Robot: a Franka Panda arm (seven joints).
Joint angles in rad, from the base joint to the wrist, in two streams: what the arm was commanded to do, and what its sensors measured. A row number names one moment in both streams.
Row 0, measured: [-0.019 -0.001 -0.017 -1.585 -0.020 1.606 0.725]
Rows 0 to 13, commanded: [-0.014 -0.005 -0.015 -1.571 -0.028 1.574 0.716]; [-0.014 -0.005 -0.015 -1.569 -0.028 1.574 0.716]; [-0.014 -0.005 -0.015 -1.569 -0.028 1.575 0.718]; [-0.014 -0.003 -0.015 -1.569 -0.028 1.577 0.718]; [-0.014 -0.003 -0.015 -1.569 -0.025 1.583 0.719]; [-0.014 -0.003 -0.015 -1.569 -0.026 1.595 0.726]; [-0.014 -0.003 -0.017 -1.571 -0.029 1.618 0.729]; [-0.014 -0.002 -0.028 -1.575 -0.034 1.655 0.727]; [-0.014 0.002 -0.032 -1.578 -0.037 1.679 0.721]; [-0.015 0.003 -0.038 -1.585 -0.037 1.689 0.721]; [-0.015 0.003 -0.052 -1.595 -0.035 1.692 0.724]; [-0.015 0.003 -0.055 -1.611 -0.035 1.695 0.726]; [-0.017 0.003 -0.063 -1.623 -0.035 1.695 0.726]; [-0.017 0.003 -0.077 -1.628 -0.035 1.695 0.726]
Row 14, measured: [-0.020 0.004 -0.050 -1.595 -0.022 1.672 0.725]
